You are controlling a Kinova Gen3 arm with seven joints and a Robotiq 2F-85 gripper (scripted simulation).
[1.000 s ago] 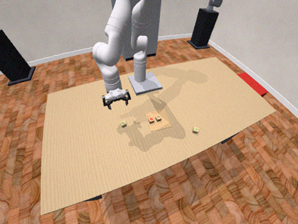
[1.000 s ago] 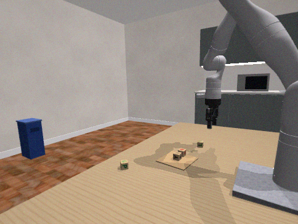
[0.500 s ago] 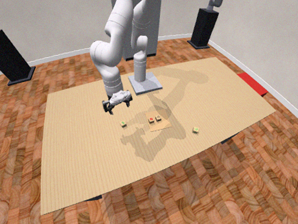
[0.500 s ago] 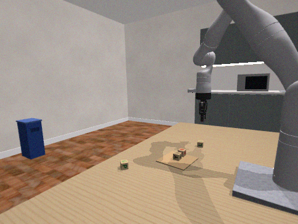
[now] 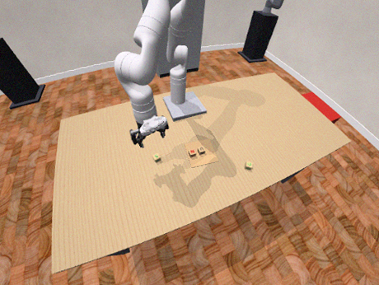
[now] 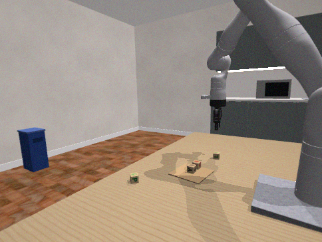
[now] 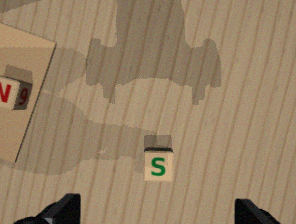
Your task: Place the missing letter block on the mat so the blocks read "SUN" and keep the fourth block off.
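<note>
Now: the green-lettered block 14 cm below my hand. Round my hand: black U block: 22 cm to the left, 14 cm below, 3 cm ahead; then tan mat: 22 cm to the left, 15 cm below, 3 cm ahead; then red N block: 17 cm to the left, 14 cm below, 3 cm ahead.
</note>
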